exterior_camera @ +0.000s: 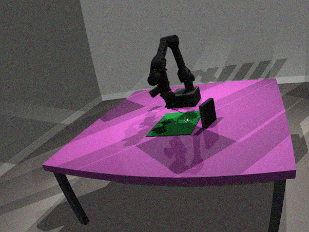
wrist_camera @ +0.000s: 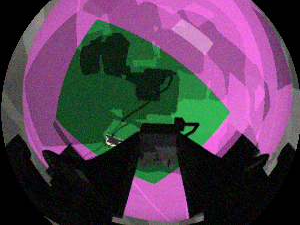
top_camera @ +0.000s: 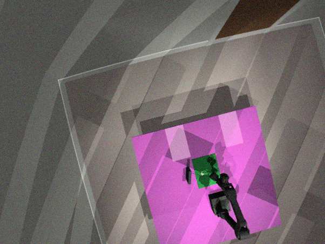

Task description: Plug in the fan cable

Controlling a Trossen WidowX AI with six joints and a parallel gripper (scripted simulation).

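My gripper tip is now 1 cm to the right of the dark plug, 1 cm below it and 1 cm past it. From my gripper tip the other things lie so: black fan 23 cm to the left, 4 cm ahead, 2 cm below; then green board 9 cm below, 5 cm to the left, 3 cm ahead; then fan header 10 cm to the left, 8 cm below, 2 cm ahead.
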